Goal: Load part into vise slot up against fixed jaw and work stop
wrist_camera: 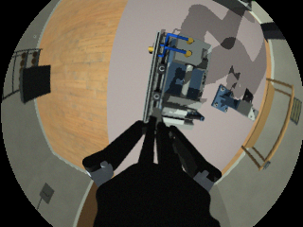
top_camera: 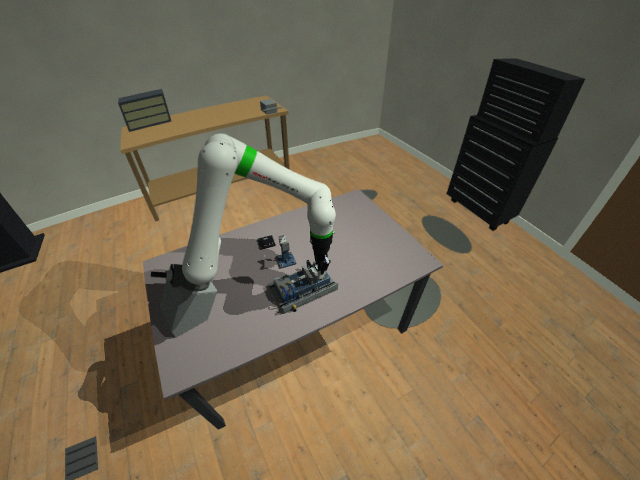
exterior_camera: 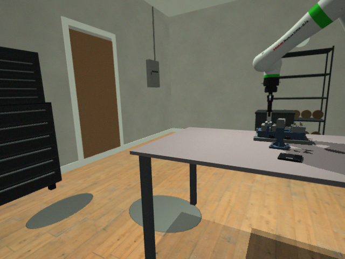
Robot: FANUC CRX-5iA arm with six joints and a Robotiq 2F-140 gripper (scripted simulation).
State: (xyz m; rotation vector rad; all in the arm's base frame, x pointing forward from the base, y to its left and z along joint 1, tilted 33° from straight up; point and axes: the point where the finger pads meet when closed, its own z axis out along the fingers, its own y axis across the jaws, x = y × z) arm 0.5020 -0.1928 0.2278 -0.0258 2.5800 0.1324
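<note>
My gripper is now 5 cm to the right of the part and 4 cm above it. The rest, counted from my hand: air cylinder: 17 cm behind, 6 cm to the left, 6 cm below; then vise: 7 cm behind, 6 cm to the left, 10 cm below; then black infeed plate: 13 cm behind, 45 cm to the left, 14 cm below.
</note>
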